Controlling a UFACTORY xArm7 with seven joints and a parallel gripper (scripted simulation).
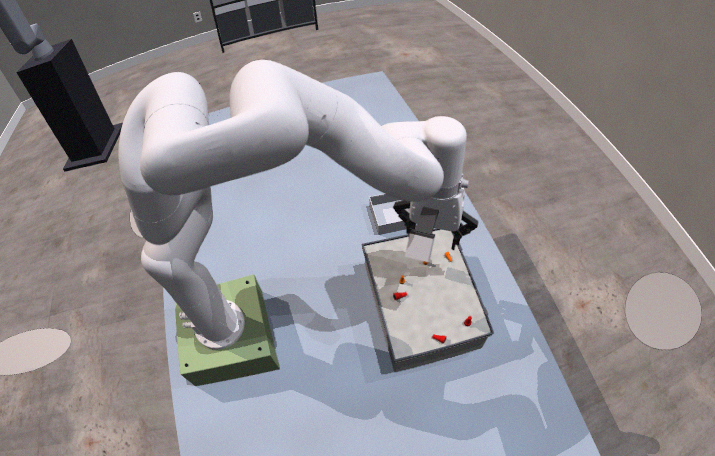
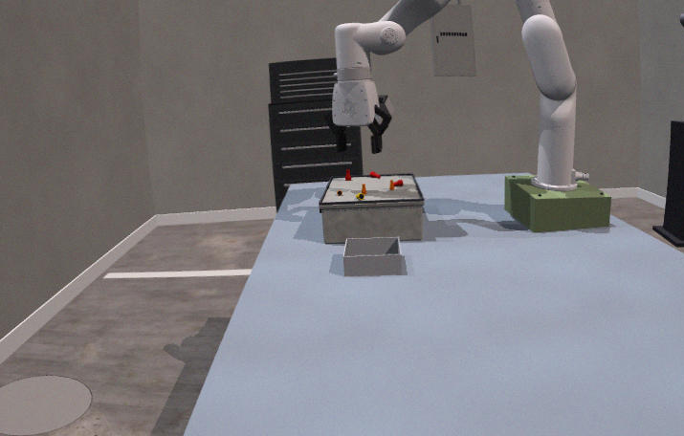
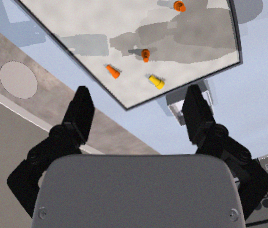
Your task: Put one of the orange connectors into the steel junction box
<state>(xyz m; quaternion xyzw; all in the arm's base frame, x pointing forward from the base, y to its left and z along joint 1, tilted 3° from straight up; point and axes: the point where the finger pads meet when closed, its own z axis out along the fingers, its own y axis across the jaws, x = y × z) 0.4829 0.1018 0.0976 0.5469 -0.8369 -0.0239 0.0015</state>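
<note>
My hand is 100 mm above the yellow connector, 60 mm to the right of it and 10 mm past it. Round my hand: tool case 130 mm below, 60 mm to the right, 10 mm behind.
</note>
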